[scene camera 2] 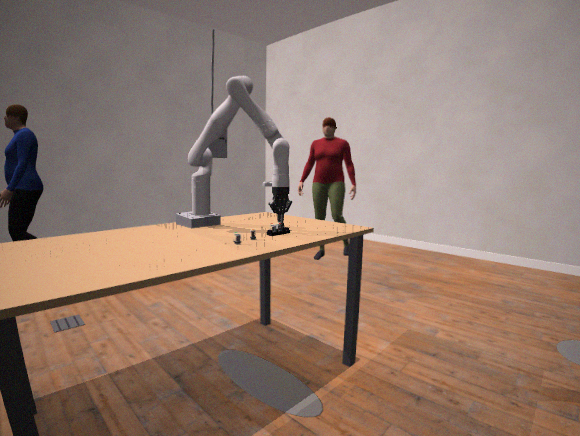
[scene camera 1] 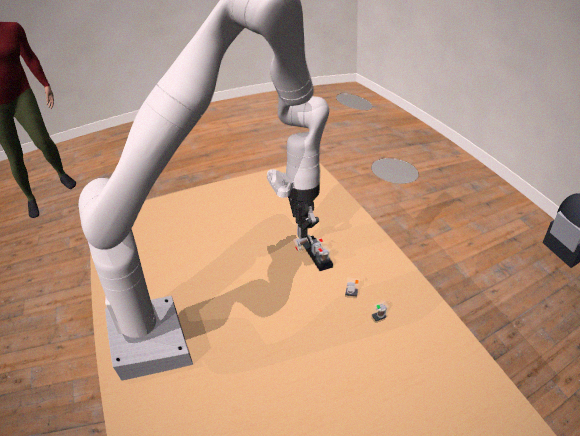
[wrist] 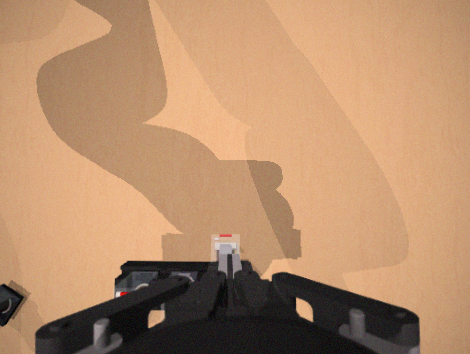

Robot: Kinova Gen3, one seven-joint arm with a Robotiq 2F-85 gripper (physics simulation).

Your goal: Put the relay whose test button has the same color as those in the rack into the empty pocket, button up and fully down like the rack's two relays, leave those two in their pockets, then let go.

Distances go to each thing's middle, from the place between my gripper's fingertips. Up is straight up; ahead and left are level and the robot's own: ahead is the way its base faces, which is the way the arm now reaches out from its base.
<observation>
I see the black rack (wrist: 165, 267) 30 mm to the right of my hand, 30 mm below it and 30 mm ahead of it.
</observation>
